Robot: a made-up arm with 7 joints.
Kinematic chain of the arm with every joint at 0, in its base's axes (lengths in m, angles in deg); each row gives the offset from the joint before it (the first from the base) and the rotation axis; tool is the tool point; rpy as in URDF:
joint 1: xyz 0 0 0.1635 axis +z
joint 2: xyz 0 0 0 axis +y
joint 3: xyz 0 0 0.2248 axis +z
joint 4: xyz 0.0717 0 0 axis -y
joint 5: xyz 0.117 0 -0.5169 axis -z
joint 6: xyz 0 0 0 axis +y
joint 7: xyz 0.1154 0 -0.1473 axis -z
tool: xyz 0 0 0 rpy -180 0 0
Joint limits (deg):
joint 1: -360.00..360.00
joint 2: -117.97..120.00
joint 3: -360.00..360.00
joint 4: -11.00..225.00
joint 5: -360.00..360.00
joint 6: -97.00..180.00
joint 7: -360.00..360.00
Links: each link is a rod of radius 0.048 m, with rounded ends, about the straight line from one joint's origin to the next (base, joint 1, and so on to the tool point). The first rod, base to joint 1, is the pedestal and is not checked.
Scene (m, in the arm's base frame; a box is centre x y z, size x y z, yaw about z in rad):
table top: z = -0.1
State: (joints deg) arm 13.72 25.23 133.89 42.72 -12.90 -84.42 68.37
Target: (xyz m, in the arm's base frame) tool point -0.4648 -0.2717 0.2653
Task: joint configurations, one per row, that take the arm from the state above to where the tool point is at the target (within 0.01 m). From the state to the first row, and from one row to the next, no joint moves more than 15 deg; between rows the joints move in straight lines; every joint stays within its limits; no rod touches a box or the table.
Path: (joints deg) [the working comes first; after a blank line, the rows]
Joints at the target: 41.94 9.49 162.09 33.79 -21.36 -76.72 68.37
Straight joint move there: clear.

1: 27.83 17.36 147.99 38.26 -17.13 -80.57 68.37
2: 41.94 9.49 162.09 33.79 -21.36 -76.72 68.37

